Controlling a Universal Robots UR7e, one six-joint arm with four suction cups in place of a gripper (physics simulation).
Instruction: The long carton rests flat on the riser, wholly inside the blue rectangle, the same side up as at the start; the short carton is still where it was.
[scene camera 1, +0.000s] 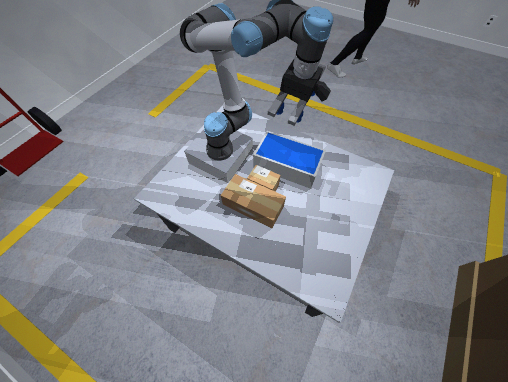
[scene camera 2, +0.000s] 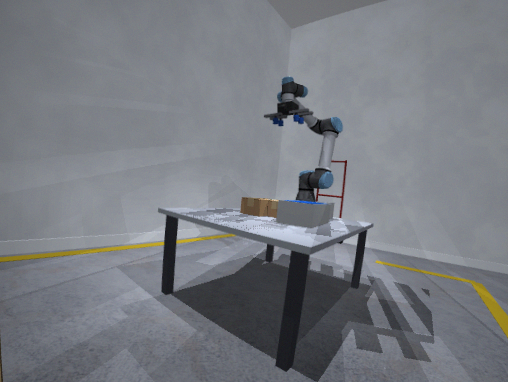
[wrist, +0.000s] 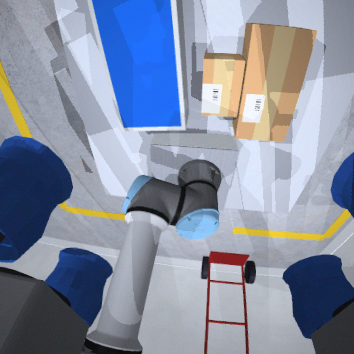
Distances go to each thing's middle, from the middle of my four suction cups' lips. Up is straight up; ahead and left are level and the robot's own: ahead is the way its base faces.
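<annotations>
The suction cup's 540 mm above the grey riser (scene camera 2: 307, 214), and it's also 20 mm past the riser and 160 mm to the right of it.
</annotations>
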